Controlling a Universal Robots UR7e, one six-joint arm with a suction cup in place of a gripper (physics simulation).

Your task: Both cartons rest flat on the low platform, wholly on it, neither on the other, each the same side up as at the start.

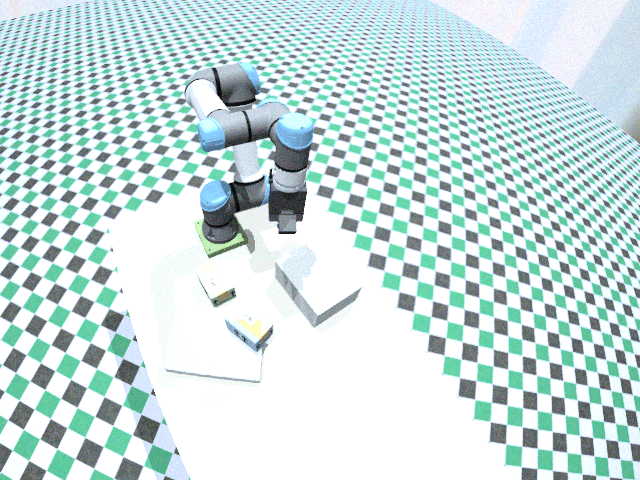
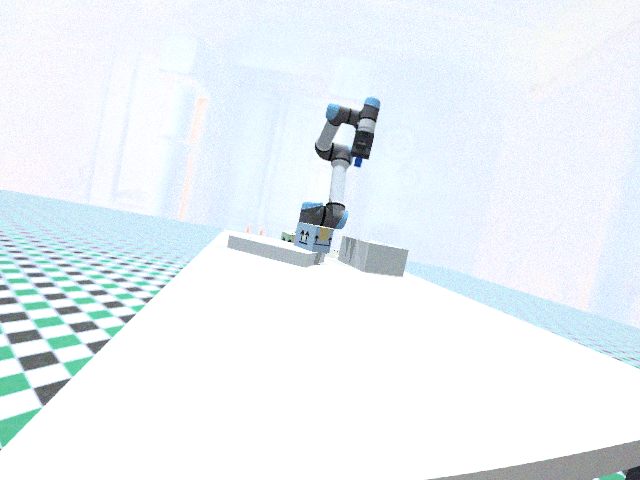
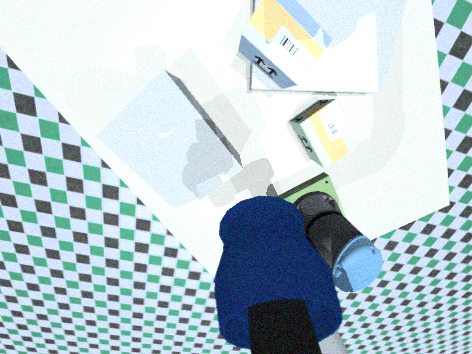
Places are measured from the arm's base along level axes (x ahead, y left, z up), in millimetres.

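Where they show: hand at its tool point: (image 2: 357, 166) (image 3: 261, 231); arm's base at its link origin: (image 1: 220, 228) (image 3: 312, 212).
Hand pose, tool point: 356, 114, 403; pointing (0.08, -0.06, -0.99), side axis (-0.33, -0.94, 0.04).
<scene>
Each offset is from my tool point to the top centre of the thing, as dx, dy, dz.
The blue carton @[+103, -148, -292] (image 1: 250, 330) (image 2: 313, 237) (image 3: 285, 42) sits flat on the low platform @[+94, -272, -389] (image 1: 214, 361) (image 2: 268, 250) (image 3: 357, 67), with a corner appearing to stick out past the platform's side edge. The green carton @[-119, -203, -355] (image 1: 216, 285) (image 2: 287, 237) (image 3: 327, 131) stands upright on the table beside the platform, close to its edge on the robot base side. My suction cup (image 1: 287, 224) (image 2: 357, 162) (image 3: 261, 212) is off and bare. It hangs high above the table, near the tall block and well away from both cartons.
A tall grey-white block @[+15, +143, -317] (image 1: 328, 289) (image 2: 385, 258) (image 3: 145, 130) stands on the table beside the low platform, across a gap from both cartons. The robot's green base plate (image 1: 227, 248) (image 3: 327, 187) is close behind the green carton. Small orange cones (image 2: 248, 228) show far back.
</scene>
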